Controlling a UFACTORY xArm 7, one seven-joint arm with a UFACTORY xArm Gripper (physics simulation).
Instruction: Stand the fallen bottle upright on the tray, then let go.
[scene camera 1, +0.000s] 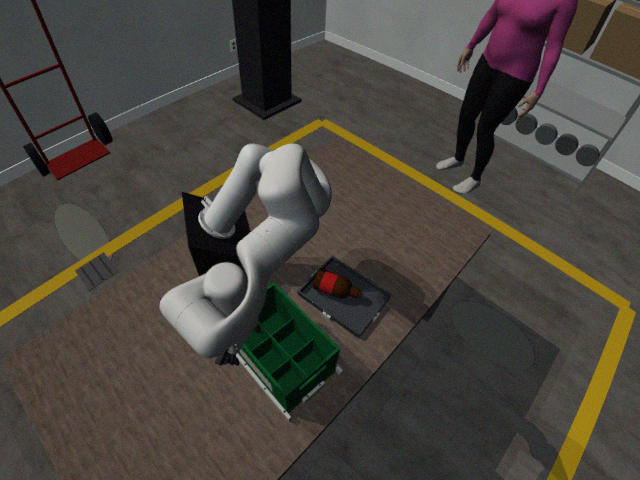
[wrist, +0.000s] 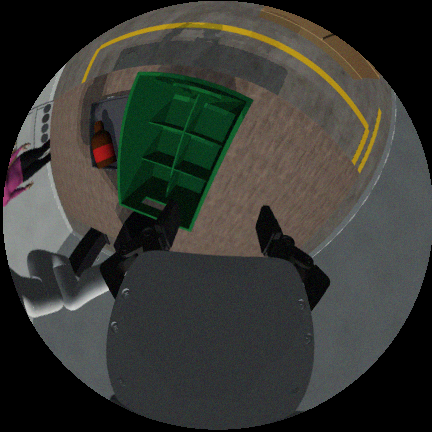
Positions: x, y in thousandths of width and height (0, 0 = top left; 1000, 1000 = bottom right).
In view: my gripper (wrist: 506, 494) and a brown bottle (scene camera 1: 521, 593).
The brown bottle also shows in the wrist view (wrist: 235, 330).
